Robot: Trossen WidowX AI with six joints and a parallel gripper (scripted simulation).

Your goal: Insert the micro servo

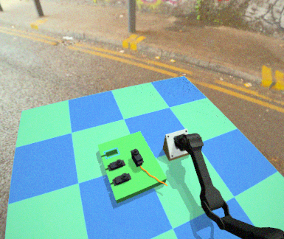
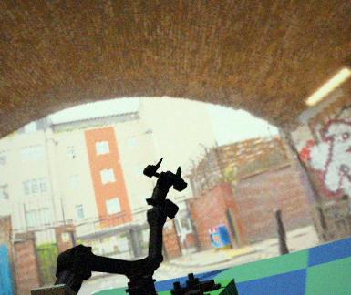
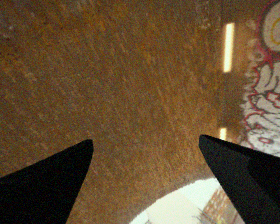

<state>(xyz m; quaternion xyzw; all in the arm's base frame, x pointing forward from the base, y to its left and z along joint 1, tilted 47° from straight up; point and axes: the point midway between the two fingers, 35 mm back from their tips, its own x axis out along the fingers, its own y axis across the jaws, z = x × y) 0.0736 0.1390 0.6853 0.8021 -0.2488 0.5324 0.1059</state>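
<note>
Right now my gripper tip is 13 cm short of the green deck, 61 cm to the left of it and 46 cm above it.
</note>
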